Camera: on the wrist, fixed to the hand. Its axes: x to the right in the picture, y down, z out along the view.
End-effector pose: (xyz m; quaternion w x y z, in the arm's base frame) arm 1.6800 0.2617 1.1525 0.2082 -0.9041 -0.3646 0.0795
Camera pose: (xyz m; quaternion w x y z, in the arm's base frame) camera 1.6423 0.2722 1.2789 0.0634 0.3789 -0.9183 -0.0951
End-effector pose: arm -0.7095 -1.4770 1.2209 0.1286 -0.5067 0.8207 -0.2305
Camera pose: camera -0.6792 -1.4679 1.3494 0.1227 0.8363 0.5260 0.0938
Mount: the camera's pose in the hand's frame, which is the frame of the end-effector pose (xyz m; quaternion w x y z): -0.0189 -0.0853 -0.0994 0.0021 -0.0285 0.1122 0.9933
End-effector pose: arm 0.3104 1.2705 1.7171 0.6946 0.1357 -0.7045 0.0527
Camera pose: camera 0.4288 1.2172 1.6915 0.0320 -0.7252 -0.0598 0.6852
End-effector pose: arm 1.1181 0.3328 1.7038 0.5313 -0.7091 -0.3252 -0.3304
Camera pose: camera 1.0258 0.2536 1.7559 0.3456 -0.3026 0.7727 0.4382
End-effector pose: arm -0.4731 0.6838 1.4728 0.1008 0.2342 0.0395 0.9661
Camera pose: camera -0.4874 0.7602 1.3657 0.9572 0.0715 0.2488 -0.1296
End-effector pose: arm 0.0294 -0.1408 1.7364 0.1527 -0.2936 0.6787 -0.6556
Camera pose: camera 0.0022 -0.0472 1.8259 0.5670 0.7427 0.3289 0.1367
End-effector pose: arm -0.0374 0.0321 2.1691 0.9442 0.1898 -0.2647 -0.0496
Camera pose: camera -0.0014 -0.0100 2.0489 0.0864 -0.2839 -0.0817 0.9515
